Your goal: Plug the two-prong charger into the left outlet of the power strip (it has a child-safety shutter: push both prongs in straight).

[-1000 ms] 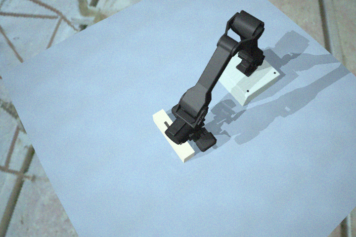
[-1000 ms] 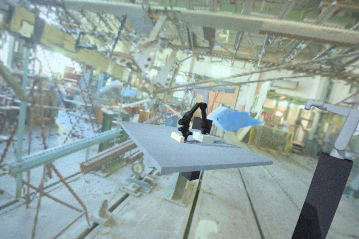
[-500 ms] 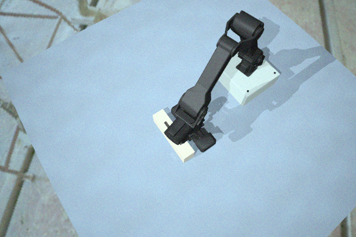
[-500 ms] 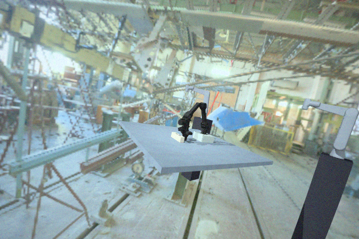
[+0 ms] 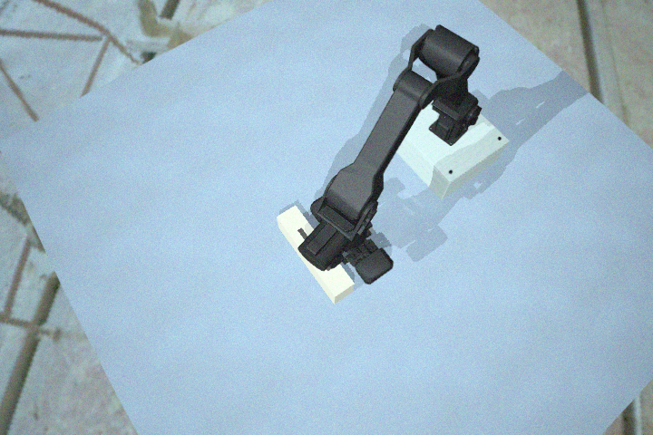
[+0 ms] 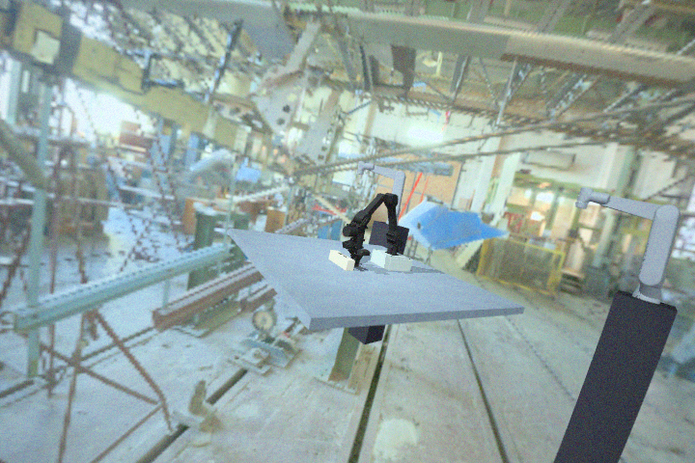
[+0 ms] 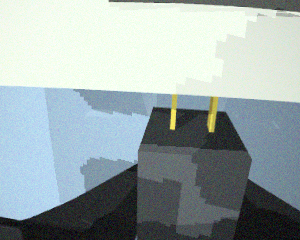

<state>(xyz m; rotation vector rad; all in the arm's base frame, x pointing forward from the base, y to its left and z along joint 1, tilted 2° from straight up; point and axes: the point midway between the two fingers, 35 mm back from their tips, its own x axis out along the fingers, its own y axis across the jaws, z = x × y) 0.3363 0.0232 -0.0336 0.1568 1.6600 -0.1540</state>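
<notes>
The dark grey charger lies 20 mm ahead of my gripper tip and 10 mm above it.
</notes>
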